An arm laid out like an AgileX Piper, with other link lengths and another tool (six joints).
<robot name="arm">
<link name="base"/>
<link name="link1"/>
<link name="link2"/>
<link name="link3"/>
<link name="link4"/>
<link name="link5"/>
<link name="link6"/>
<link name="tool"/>
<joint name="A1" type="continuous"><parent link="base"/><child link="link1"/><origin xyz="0 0 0.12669" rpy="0 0 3.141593"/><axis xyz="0 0 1"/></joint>
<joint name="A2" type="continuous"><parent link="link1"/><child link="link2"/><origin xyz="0 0 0" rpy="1.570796 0 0"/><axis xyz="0 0 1"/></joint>
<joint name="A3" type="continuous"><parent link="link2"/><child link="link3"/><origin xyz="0.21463 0.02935 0" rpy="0 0 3.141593"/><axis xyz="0 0 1"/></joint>
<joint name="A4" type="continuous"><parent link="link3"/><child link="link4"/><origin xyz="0.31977 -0.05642 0" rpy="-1.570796 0 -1.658"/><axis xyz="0 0 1"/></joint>
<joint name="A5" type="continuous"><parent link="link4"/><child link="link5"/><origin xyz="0 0 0" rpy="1.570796 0 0"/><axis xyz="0 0 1"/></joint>
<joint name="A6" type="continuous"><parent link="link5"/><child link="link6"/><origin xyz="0 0.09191 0" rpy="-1.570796 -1.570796 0"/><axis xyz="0 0 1"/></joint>
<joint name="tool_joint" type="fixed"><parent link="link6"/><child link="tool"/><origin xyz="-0.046 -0.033 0.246" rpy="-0.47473 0 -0.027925"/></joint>
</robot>
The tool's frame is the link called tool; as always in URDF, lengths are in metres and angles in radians. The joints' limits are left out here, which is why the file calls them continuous.
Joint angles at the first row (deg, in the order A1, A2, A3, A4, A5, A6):
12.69, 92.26, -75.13, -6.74, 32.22, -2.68
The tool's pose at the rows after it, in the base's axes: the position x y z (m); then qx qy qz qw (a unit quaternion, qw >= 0):
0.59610 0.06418 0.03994 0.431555 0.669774 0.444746 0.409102
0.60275 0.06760 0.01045 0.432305 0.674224 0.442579 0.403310
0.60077 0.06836 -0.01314 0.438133 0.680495 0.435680 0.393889
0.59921 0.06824 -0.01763 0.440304 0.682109 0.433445 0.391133
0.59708 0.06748 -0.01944 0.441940 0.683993 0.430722 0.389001
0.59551 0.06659 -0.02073 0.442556 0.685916 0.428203 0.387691
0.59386 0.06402 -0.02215 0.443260 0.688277 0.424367 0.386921
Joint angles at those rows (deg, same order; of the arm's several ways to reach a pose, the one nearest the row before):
12.69, 94.40, -74.90, -6.52, 28.06, -2.68
12.69, 98.44, -74.89, -6.52, 24.79, -2.68
12.69, 100.98, -74.86, -6.29, 23.86, -2.68
12.69, 101.35, -74.87, -6.18, 23.99, -2.68
12.69, 101.35, -74.86, -6.18, 24.48, -2.68
12.69, 101.35, -74.86, -6.30, 24.87, -2.68
12.58, 101.35, -74.86, -6.55, 25.33, -2.68

